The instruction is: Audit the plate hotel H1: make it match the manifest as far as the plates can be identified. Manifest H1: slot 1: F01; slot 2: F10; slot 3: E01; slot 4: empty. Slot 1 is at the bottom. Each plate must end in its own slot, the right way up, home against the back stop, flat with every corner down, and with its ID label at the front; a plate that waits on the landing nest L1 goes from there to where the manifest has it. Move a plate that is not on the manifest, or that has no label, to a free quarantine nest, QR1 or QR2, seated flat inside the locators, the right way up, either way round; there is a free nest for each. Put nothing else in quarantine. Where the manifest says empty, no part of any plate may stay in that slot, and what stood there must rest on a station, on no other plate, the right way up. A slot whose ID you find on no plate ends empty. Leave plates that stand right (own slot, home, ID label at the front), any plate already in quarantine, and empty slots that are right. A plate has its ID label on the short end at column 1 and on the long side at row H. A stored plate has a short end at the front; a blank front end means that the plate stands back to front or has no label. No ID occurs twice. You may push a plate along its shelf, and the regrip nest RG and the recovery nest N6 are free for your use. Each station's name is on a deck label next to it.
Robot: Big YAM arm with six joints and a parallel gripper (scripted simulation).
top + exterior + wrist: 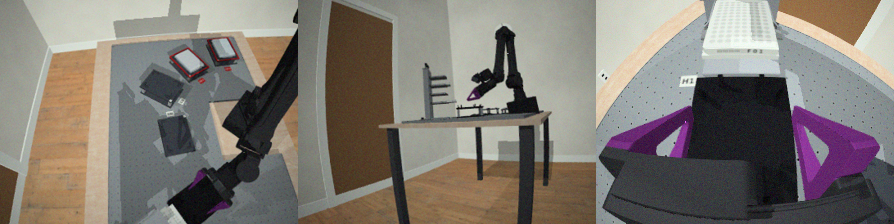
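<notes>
The black nest is 5 cm below my hand. Round my hand: plate hotel (23 cm ahead, 10 cm to the left, 4 cm above); L1 label (7 cm behind, 43 cm to the right, 11 cm below); H1 deck label (7 cm ahead, 14 cm to the left, 11 cm below).
</notes>
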